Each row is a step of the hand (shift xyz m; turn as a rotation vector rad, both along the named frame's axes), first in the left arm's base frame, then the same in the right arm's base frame.
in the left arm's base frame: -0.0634 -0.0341 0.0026 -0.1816 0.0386 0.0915
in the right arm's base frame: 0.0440 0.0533 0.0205 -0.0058 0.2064 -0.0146
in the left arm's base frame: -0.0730 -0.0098 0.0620 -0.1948 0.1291 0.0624
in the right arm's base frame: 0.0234 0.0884 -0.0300 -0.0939 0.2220 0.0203
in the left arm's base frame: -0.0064 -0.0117 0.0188 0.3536 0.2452 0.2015
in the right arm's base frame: 0.0132 0.0111 -0.0153 -0.2927 -0.2063 -0.3123
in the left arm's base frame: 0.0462 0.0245 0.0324 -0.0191 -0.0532 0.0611
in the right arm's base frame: -0.0306 -0.0259 -0.0467 0.0575 0.0320 -0.0510
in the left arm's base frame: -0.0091 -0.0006 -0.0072 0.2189 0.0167 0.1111
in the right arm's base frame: 0.0018 0.0055 0.0101 -0.0484 -0.1547 -0.1851
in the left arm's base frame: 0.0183 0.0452 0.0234 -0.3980 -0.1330 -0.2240
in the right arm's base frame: -0.0468 -0.0005 -0.0271 0.1885 0.2563 0.3536
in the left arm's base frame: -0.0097 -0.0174 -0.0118 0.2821 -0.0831 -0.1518
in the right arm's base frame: 0.0184 0.0016 0.0140 0.0316 -0.3280 0.0308
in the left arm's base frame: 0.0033 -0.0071 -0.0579 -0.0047 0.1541 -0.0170
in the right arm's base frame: 0.0046 -0.0261 0.0521 -0.1518 0.0227 0.0225
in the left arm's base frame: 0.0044 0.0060 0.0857 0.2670 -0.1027 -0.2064
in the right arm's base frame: -0.0039 0.0294 -0.0807 0.0516 -0.3381 0.0864
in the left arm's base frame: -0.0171 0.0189 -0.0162 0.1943 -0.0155 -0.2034
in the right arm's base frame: -0.0164 0.0125 0.0221 -0.0225 -0.2566 0.1140
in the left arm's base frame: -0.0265 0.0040 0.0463 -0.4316 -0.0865 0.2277
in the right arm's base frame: 0.0018 0.0423 -0.0327 0.1623 0.4656 -0.0499
